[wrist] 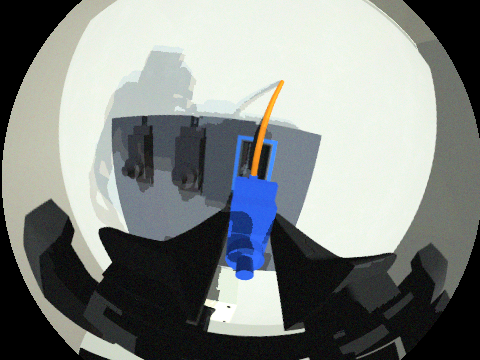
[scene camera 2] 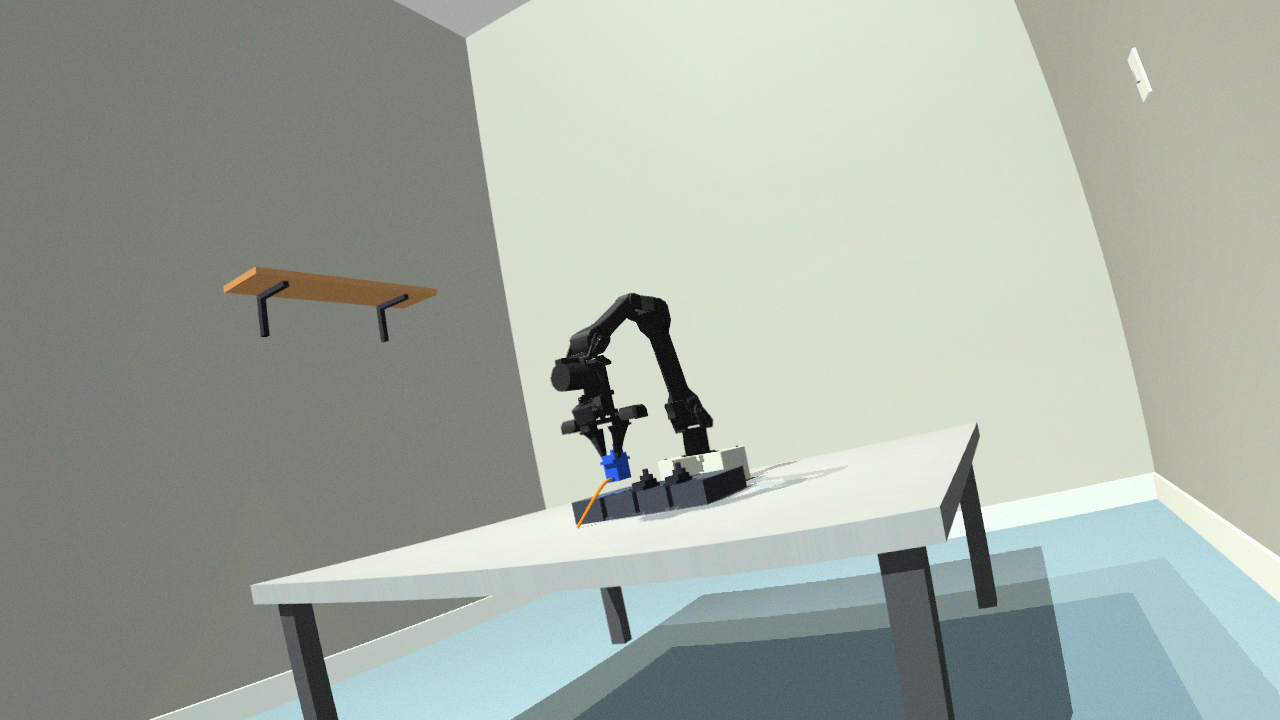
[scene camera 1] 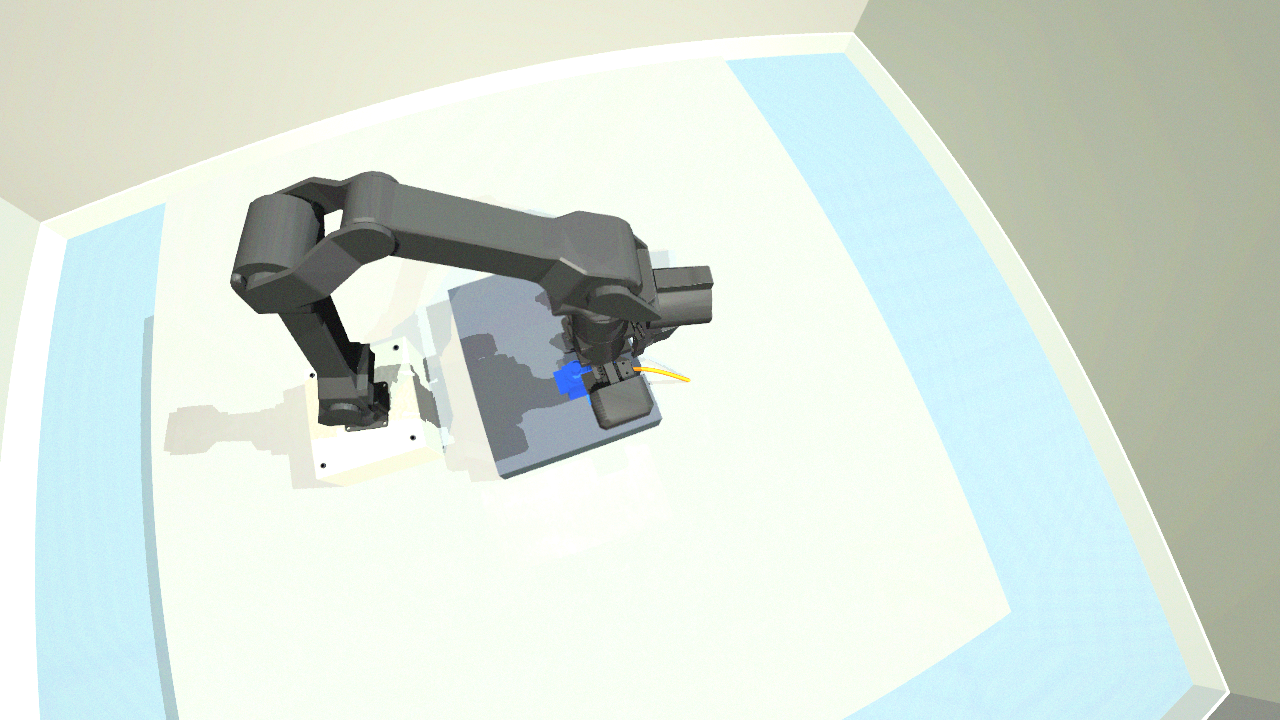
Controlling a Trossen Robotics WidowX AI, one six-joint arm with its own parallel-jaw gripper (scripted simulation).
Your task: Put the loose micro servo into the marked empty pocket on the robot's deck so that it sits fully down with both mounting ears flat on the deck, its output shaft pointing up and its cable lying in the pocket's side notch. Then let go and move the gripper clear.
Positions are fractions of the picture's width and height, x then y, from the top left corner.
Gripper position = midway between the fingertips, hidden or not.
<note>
I see my gripper (scene camera 1: 0.47, 0.51), a blue micro servo (scene camera 1: 0.44, 0.53) and a dark grey deck (scene camera 1: 0.40, 0.48).
The blue micro servo shows as well in the wrist view (wrist: 0.53, 0.58) and in scene camera 2 (scene camera 2: 0.48, 0.65). My gripper is seen too in the wrist view (wrist: 0.52, 0.60). The dark grey deck shows as well in the wrist view (wrist: 0.33, 0.59) and in scene camera 2 (scene camera 2: 0.57, 0.67).
</note>
